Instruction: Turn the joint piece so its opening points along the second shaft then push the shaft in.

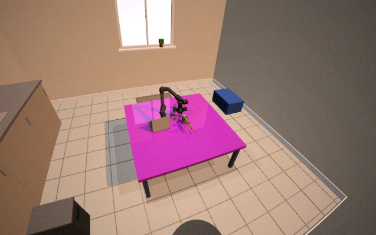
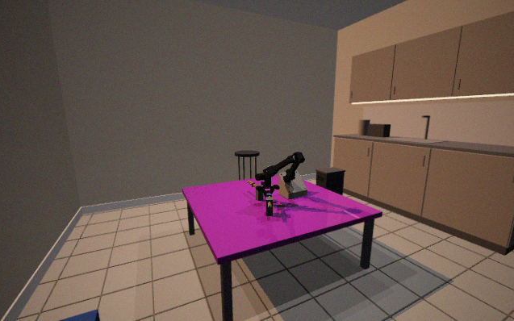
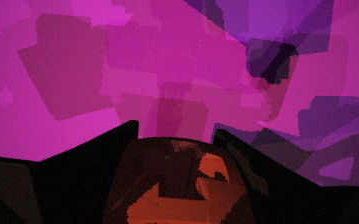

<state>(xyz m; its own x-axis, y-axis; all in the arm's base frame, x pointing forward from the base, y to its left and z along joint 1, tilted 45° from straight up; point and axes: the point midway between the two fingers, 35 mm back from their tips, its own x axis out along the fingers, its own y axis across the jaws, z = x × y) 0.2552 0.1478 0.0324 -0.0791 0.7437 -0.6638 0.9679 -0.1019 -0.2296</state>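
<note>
Now: the orange joint piece 10 mm to the left of my gripper tip and 40 mm above it.
</note>
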